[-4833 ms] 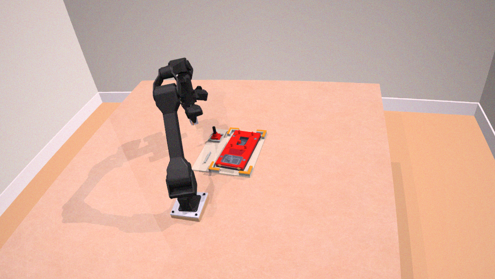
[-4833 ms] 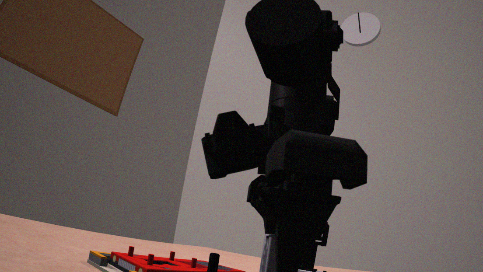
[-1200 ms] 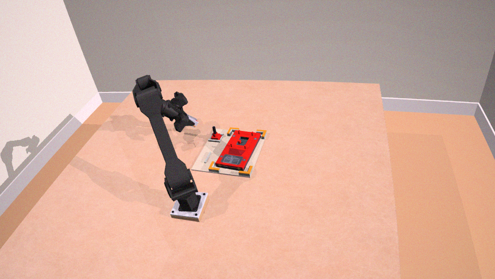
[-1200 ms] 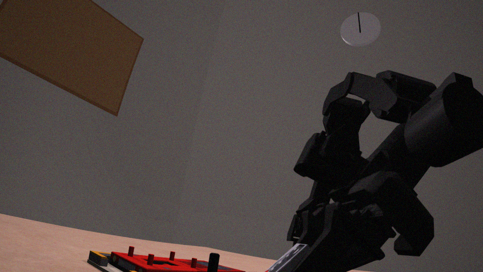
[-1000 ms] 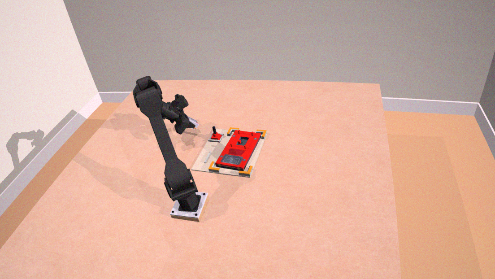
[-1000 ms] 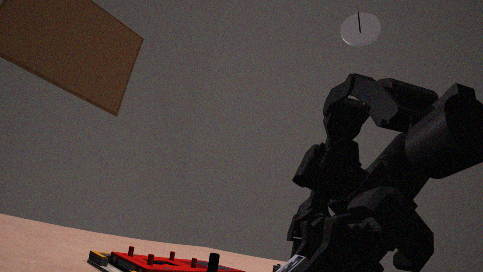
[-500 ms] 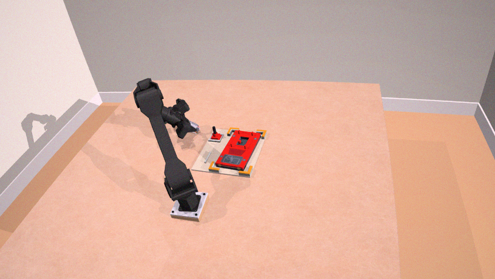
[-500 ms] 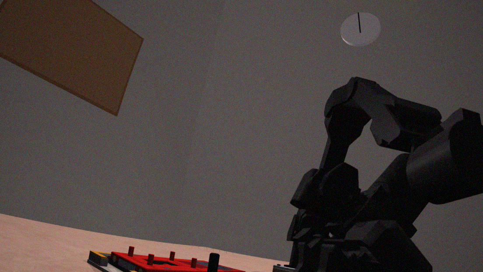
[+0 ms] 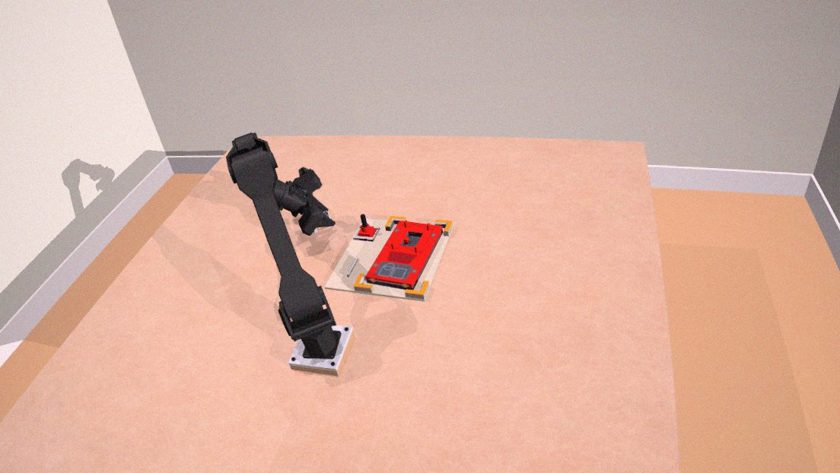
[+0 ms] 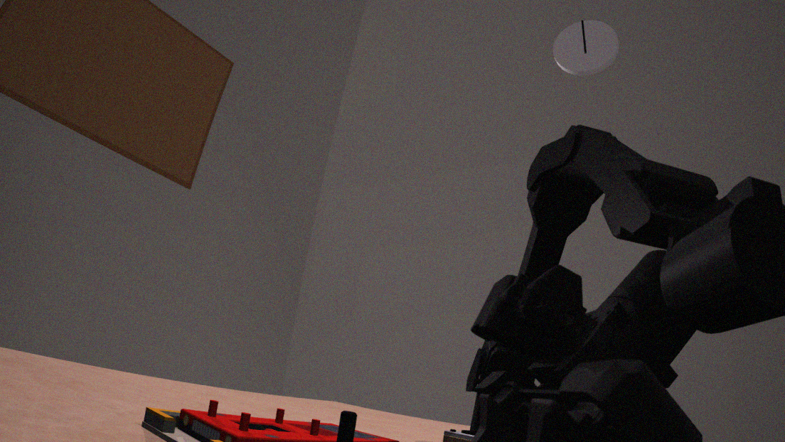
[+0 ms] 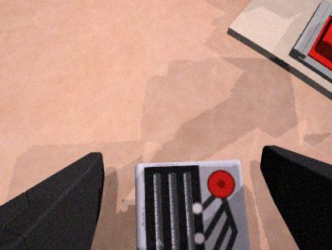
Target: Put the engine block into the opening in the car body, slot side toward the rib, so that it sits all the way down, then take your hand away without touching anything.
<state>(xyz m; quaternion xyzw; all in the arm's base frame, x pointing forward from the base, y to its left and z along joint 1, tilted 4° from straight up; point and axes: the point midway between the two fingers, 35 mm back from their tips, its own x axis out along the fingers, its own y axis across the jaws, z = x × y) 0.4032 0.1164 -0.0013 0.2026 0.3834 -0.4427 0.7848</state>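
The grey engine block is 2 cm to the left of my gripper tip and 1 cm behind it. Also, from my gripper tip: black upright peg (10 cm to the right, 5 cm behind, 2 cm above).
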